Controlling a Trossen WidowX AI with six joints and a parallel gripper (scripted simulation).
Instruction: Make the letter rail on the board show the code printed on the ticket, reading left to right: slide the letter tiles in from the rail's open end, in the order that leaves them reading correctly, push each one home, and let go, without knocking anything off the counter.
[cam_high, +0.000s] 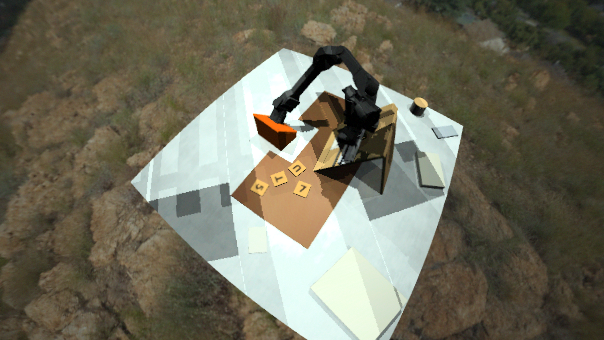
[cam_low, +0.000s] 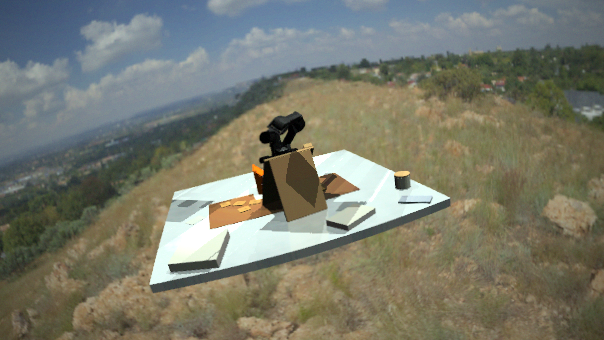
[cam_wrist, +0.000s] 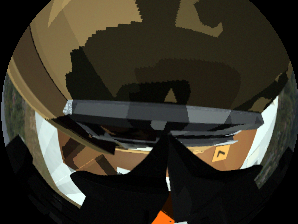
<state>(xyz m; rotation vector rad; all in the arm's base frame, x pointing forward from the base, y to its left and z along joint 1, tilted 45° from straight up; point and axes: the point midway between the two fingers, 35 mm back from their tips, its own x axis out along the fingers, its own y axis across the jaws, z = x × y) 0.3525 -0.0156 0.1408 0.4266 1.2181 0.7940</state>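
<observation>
My gripper tip is 9 cm above the ticket, 6 cm past it and 1 cm to the right of it. Round my gripper tip: cream block 33 cm ahead, 24 cm to the left, 15 cm below; brown mat 16 cm below, 15 cm behind, 6 cm to the right; pale card 50 cm to the right, 16 cm below, 3 cm behind.
</observation>
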